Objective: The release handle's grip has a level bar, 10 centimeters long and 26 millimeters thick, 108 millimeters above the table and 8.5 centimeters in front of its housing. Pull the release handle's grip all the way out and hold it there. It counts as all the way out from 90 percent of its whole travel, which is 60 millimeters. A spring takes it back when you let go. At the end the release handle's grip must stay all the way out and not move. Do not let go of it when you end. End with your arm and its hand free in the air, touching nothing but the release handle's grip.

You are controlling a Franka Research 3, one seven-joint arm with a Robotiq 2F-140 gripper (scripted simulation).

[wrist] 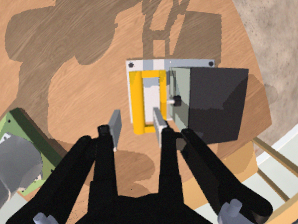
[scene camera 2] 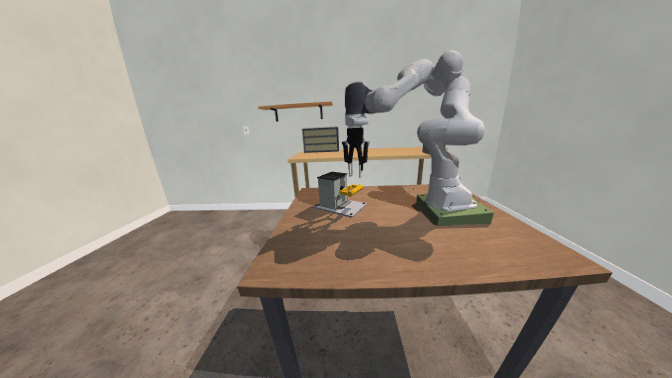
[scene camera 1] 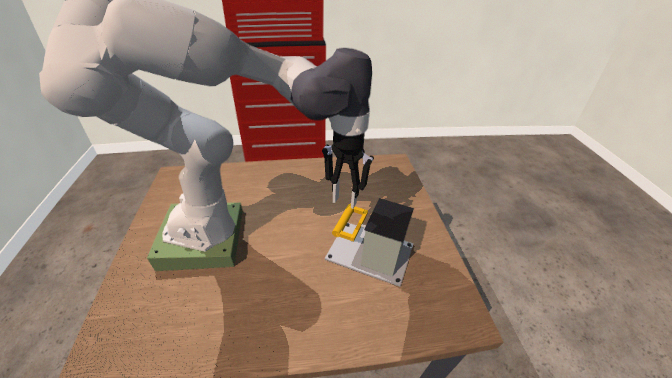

Path:
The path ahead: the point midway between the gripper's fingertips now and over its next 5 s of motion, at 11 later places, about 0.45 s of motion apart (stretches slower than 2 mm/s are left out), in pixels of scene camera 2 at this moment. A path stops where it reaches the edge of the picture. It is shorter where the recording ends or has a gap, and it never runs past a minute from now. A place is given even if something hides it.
My gripper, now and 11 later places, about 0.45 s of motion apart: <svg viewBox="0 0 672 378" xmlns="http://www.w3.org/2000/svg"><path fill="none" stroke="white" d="M355 176L355 177L355 180L355 183L355 185L355 185L355 186L356 189L356 192L356 195L355 195L356 196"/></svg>

